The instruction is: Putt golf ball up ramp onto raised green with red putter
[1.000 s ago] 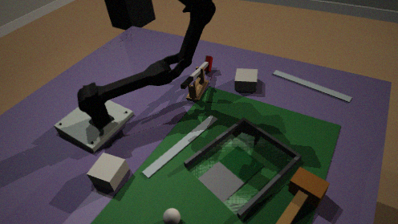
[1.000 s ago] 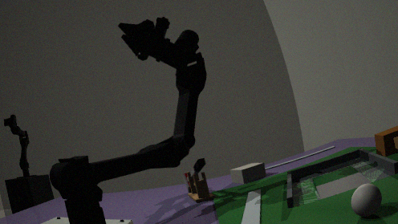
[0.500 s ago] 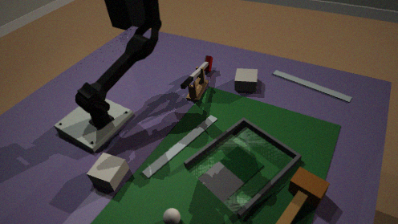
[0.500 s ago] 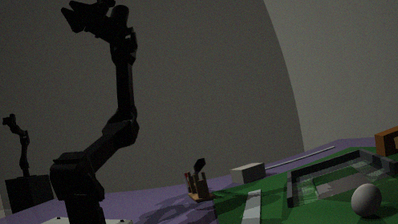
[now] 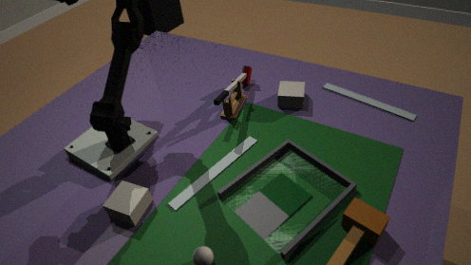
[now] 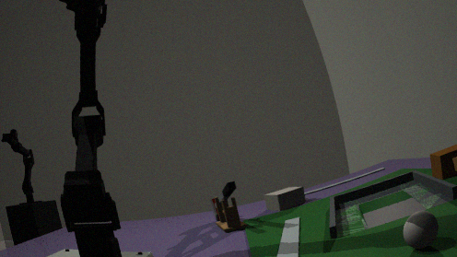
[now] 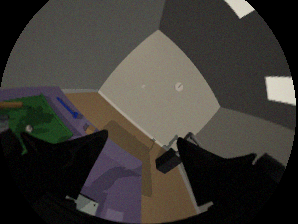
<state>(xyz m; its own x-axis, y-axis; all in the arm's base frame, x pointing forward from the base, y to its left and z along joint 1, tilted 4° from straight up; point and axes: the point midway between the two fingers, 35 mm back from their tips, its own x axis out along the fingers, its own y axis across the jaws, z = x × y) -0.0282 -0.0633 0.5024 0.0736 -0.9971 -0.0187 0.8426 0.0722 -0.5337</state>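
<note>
The wooden stand is 49 cm below my gripper tip, 40 cm to the left of it and 18 cm ahead of it. The rest, counted from my gripper tip: red putter 46 cm below, 43 cm to the left, 17 cm ahead; white golf ball 50 cm below, 42 cm ahead, 5 cm to the right.
</note>
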